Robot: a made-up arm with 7 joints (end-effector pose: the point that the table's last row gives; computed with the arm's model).
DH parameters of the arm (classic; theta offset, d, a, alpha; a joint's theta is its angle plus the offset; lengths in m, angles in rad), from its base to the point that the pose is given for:
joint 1: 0 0.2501 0 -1.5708
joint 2: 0 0 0 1.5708
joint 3: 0 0.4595 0.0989 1.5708
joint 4: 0 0 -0.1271 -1.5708
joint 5: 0 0.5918 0 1.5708
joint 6: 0 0 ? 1.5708
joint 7: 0 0 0 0
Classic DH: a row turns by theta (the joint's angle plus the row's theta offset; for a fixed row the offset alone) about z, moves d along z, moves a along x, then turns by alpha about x.
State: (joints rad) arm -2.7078 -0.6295 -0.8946 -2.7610 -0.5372 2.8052 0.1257
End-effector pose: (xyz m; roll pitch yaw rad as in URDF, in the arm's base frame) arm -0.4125 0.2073 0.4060 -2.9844 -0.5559 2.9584
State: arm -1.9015 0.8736 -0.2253 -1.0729 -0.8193 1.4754 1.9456
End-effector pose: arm -0.4735 -0.9496 0.3595 2.9731 -1.0761 2.4725
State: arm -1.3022 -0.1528 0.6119 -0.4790 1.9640 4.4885 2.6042
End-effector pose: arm 0.1359 -0.0124 1.2630 1.3704 -0.6590 -0.1245
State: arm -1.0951 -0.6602 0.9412 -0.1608 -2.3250 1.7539 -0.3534
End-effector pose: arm -0.2339 0.6109 1.1582 -0.5232 -1.1512 1.0237
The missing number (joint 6, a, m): 0.0547
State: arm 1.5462 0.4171 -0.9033 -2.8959 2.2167 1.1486 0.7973
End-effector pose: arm 0.3007 0.1748 0.0286 1.3233 0.9364 3.0286
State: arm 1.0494 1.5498 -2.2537 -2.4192 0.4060 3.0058 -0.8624
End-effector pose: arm 0.4695 -0.1333 0.6654 1.2682 -0.1267 0.0319
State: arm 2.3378 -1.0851 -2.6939 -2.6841 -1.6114 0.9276 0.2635
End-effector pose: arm 0.2489 0.0078 -0.1821 -1.0651 1.2781 -2.8679
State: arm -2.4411 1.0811 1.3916 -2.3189 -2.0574 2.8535 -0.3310
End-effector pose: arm 0.2897 -0.5566 0.2510 2.2505 -0.2817 0.8747
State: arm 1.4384 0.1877 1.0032 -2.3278 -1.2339 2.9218 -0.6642
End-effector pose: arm -0.5168 0.3945 0.3416 2.5394 0.1949 -2.1398
